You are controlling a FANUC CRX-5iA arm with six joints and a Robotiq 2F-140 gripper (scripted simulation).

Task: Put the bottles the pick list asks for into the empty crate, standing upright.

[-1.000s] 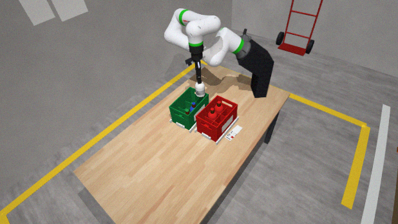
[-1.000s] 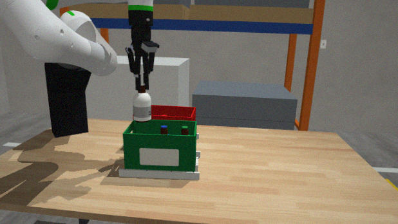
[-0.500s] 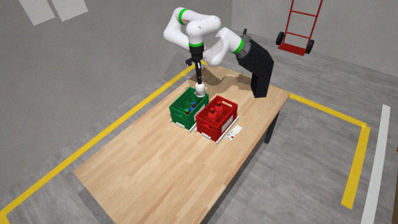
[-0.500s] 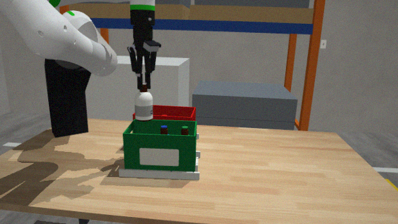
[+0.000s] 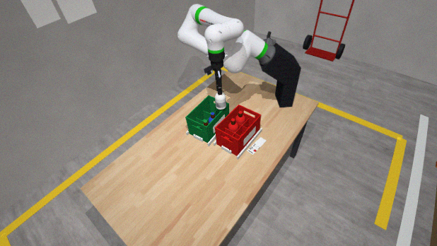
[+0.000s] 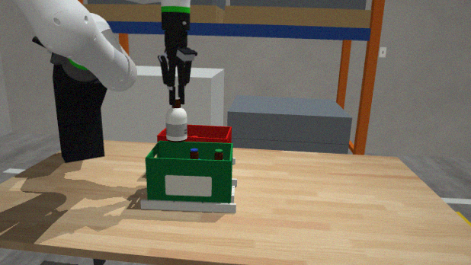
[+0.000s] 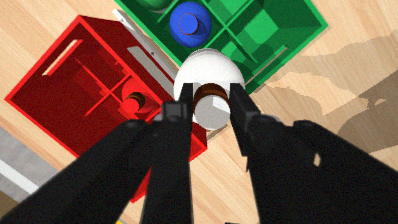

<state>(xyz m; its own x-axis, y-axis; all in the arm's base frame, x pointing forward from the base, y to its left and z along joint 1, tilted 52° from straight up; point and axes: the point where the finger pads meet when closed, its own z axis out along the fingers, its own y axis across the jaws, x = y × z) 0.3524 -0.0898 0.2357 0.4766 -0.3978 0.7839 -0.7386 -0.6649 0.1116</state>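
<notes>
Now: the white-capped bottle 80 mm below my hand. Round my hand: green crate: 50 mm ahead, 80 mm to the right, 270 mm below; then blue-label bottle: 60 mm ahead, 40 mm to the right, 260 mm below; then red-capped bottle: 20 mm behind, 140 mm to the left, 260 mm below.
</notes>
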